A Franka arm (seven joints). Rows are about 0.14 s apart.
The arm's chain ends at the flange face. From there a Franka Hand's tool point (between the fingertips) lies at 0.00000 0.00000 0.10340 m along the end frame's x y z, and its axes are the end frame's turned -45 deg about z.
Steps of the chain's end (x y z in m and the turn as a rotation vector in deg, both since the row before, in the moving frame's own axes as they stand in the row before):
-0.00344 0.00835 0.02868 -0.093 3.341 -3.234
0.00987 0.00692 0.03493 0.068 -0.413 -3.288
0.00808 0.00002 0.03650 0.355 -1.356 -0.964
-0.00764 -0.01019 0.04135 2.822 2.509 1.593
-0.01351 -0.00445 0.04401 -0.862 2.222 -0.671
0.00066 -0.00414 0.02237 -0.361 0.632 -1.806
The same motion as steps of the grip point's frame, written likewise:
-0.00407 0.00773 0.02850 -2.428 2.297 -3.234
0.00163 0.01127 0.03493 0.340 -0.244 -3.288
0.00440 0.00356 0.03647 1.210 -0.708 -0.964
0.00861 -0.01291 0.04113 0.221 3.770 1.593
-0.00465 -0.00878 0.04392 -2.181 0.962 -0.671
0.00376 -0.00120 0.02236 -0.702 0.192 -1.806

